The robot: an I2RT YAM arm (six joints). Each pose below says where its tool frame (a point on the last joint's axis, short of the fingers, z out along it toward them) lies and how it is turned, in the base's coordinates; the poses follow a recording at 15 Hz.
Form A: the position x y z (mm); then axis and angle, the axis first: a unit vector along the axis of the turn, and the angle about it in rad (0 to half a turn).
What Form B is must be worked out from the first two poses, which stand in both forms.
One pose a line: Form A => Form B
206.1 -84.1 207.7 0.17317 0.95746 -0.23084 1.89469 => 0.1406 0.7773 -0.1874 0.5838 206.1 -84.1 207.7
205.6 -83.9 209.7 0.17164 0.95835 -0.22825 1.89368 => 0.1393 0.7778 -0.1852 0.5843 205.6 -83.9 209.7
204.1 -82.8 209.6 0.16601 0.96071 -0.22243 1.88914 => 0.1345 0.7784 -0.1802 0.5861 204.1 -82.8 209.6
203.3 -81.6 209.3 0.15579 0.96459 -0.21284 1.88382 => 0.1260 0.7800 -0.1721 0.5882 203.3 -81.6 209.3
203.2 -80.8 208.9 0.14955 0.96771 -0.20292 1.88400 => 0.1209 0.7826 -0.1641 0.5882 203.2 -80.8 208.9
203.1 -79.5 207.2 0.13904 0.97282 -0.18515 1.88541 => 0.1125 0.7872 -0.1498 0.5876 203.1 -79.5 207.2
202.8 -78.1 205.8 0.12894 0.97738 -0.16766 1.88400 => 0.1043 0.7904 -0.1356 0.5882 202.8 -78.1 205.8
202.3 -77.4 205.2 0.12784 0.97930 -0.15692 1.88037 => 0.1033 0.7910 -0.1267 0.5896 202.3 -77.4 205.2
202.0 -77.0 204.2 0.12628 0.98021 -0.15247 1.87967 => 0.1020 0.7915 -0.1231 0.5899 202.0 -77.0 204.2
